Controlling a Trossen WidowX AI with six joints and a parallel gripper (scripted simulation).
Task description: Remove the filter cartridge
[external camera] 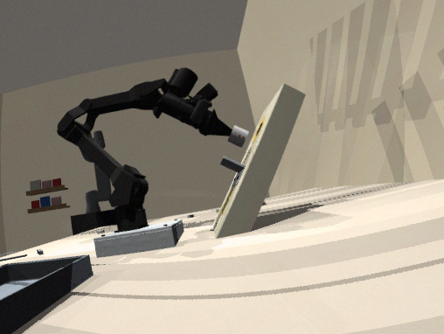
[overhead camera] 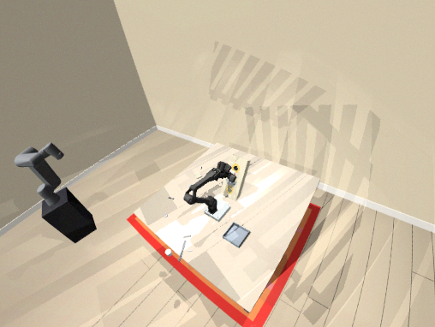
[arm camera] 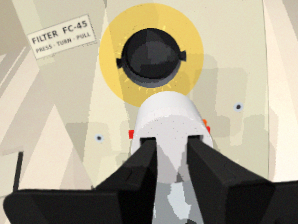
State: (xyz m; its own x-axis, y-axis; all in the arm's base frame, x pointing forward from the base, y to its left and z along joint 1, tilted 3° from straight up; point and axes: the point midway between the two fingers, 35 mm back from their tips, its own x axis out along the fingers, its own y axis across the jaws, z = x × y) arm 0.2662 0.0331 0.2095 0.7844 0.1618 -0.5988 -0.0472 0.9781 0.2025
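Right now my gripper tip is 20 mm past the grey ledge and 100 mm above it. From my gripper tip the other things lie so: service panel 40 mm ahead, 10 mm to the left, 80 mm below; round filter cartridge 10 mm ahead, 10 mm below; tray 310 mm behind, 340 mm to the right, 220 mm below.
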